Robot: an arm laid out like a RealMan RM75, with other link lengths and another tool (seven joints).
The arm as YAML. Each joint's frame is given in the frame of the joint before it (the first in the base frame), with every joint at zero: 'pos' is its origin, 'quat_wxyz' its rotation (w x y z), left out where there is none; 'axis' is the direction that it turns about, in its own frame. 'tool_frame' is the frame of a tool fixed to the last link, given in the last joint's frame.
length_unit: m
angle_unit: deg
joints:
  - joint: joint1
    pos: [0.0, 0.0, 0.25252]
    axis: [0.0, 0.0, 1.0]
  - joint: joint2
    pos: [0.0, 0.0, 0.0]
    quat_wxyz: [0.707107, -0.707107, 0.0, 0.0]
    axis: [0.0, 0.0, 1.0]
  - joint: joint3
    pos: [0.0, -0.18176, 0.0]
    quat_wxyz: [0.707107, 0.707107, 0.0, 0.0]
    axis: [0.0, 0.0, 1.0]
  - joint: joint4
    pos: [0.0, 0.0, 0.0]
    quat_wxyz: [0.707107, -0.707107, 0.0, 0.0]
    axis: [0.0, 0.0, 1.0]
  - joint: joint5
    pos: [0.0, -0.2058, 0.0]
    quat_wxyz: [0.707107, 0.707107, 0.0, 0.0]
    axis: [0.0, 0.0, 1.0]
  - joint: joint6
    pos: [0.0, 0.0, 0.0]
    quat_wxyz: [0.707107, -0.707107, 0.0, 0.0]
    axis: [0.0, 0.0, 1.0]
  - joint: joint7
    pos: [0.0, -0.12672, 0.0]
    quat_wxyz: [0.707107, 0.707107, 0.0, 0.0]
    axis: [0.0, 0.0, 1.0]
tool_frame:
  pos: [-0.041, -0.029, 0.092]
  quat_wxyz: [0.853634, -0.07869, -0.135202, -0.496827]
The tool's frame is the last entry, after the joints.
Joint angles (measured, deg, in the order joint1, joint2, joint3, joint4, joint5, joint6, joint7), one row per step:
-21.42 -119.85 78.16 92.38 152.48 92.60 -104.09
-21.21 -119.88 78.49 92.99 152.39 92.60 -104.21
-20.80 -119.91 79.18 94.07 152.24 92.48 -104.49
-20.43 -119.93 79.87 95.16 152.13 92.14 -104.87
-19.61 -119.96 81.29 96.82 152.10 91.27 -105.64
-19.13 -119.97 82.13 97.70 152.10 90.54 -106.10
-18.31 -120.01 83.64 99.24 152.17 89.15 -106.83
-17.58 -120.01 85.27 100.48 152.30 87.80 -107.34
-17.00 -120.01 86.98 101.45 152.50 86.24 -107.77
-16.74 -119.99 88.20 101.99 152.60 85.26 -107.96
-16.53 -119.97 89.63 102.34 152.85 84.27 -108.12
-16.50 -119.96 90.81 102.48 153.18 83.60 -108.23
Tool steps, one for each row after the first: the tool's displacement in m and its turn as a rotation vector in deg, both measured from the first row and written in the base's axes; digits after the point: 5 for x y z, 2 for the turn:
0.00216 0.00004 0.00001 0.07 -0.03 -0.39
0.00600 0.00022 -0.00013 0.26 -0.08 -1.10
0.01028 0.00121 0.00007 0.68 -0.17 -1.89
0.01618 0.00234 -0.00040 1.44 -0.23 -3.03
0.01965 0.00348 -0.00074 2.01 -0.33 -3.73
0.02630 0.00574 -0.00144 3.02 -0.52 -5.12
0.03250 0.00749 -0.00321 3.66 -0.59 -6.56
0.03907 0.00971 -0.00576 4.22 -0.67 -8.14
0.04402 0.01101 -0.00821 4.37 -0.71 -9.32
0.04856 0.01189 -0.01169 4.28 -0.59 -10.52
0.05196 0.01241 -0.01482 4.05 -0.34 -11.45

